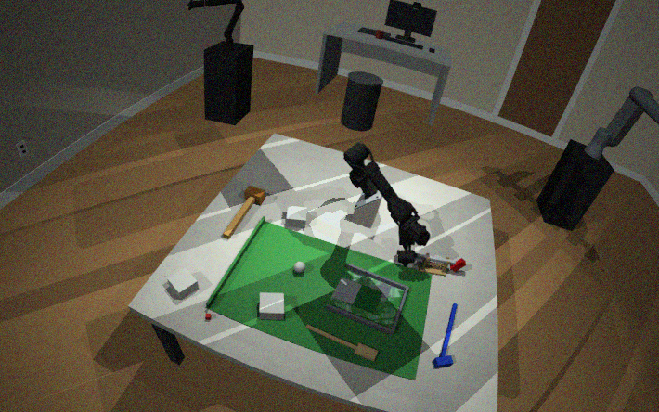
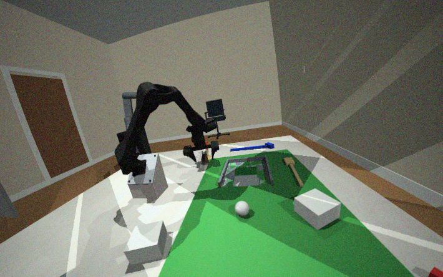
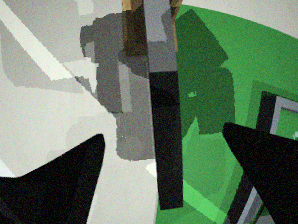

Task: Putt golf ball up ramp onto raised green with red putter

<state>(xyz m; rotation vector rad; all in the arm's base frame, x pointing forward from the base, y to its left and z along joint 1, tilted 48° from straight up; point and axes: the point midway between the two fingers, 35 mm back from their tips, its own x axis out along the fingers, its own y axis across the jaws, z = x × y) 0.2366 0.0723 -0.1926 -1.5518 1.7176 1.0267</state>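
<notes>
Now: gripper tip 2 cm past the red putter, 11 cm to the right of it and 2 cm below it. From my gripper tip the other things lie so: green mat (24 cm ahead, 25 cm to the right, 4 cm below); then wooden stand (2 cm behind, 13 cm to the left, 1 cm below); then blue putter (29 cm ahead, 21 cm to the left, 3 cm below).
</notes>
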